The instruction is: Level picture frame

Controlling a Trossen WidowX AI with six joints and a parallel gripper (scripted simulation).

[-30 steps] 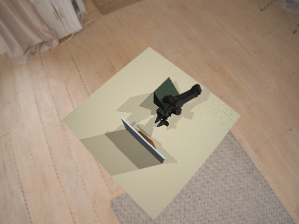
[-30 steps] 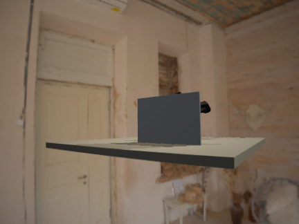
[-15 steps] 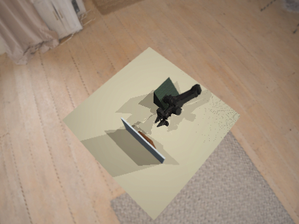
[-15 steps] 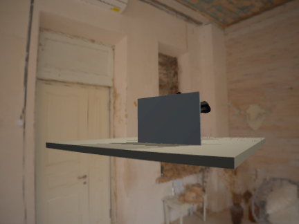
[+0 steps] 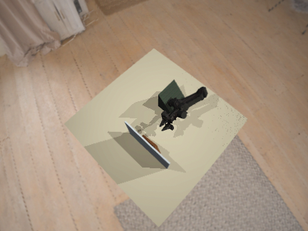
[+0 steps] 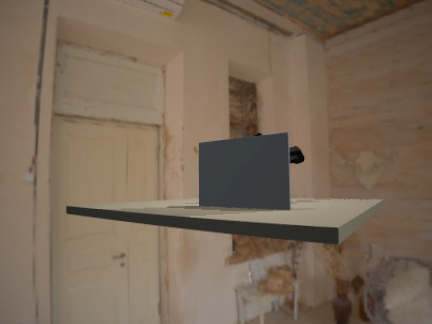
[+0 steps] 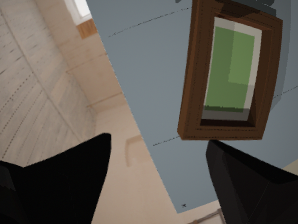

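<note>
The picture frame is 14 cm ahead of my gripper tip and 11 cm below it. Round my gripper tip: grey-blue wall panel 15 cm ahead, 12 cm below, 1 cm to the right.
</note>
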